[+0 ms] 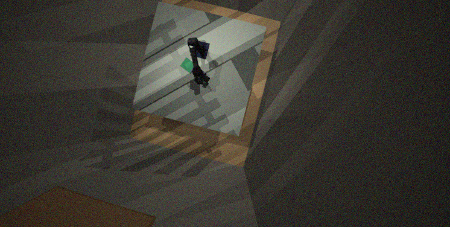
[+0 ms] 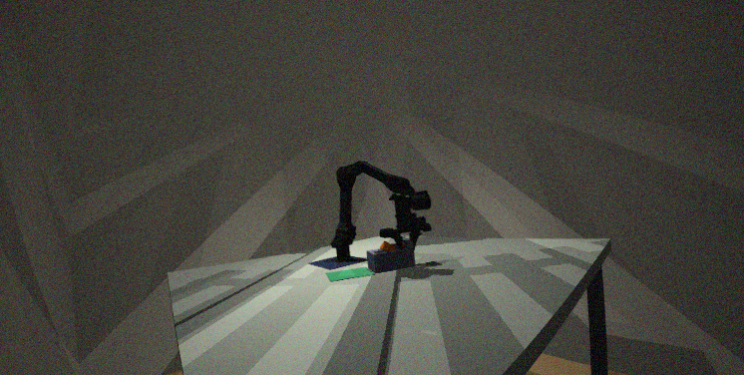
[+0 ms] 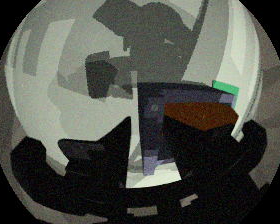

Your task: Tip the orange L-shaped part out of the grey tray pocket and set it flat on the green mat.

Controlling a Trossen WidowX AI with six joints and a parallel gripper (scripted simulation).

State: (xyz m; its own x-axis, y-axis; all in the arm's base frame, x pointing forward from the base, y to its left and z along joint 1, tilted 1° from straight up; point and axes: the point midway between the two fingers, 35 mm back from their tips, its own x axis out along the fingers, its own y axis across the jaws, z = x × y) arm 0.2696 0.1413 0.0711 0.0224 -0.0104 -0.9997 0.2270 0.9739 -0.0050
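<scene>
Right now the orange L-shaped part is 4 cm to the right of my gripper tip and 1 cm behind it. Round my gripper tip: green mat (22 cm to the right, 5 cm below, 5 cm behind).
</scene>
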